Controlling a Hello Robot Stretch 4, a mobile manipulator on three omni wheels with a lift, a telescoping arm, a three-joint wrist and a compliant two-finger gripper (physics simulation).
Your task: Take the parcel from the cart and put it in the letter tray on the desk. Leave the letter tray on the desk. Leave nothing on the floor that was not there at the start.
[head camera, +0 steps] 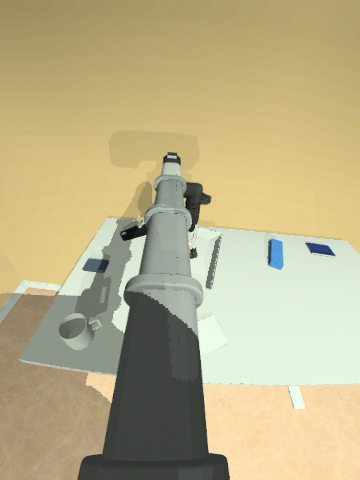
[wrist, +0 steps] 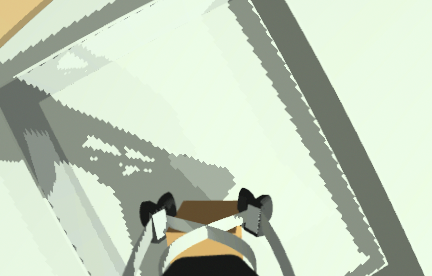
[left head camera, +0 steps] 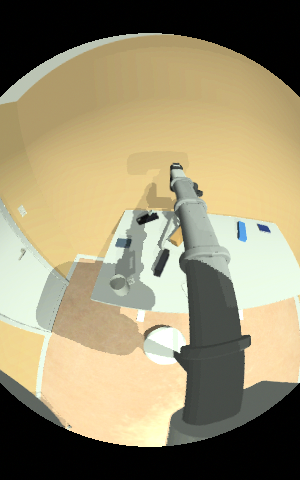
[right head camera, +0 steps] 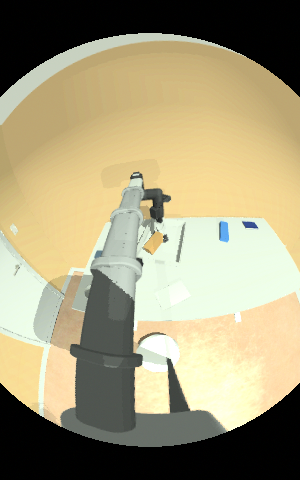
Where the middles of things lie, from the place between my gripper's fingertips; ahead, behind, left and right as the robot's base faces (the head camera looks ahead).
Labels:
My gripper is now 20 mm to the left of the white letter tray (head camera: 203,268) and 10 mm below it. Also, from my hand: parcel (wrist: 205,212) 50 mm behind, 40 mm to the left, 20 mm above.

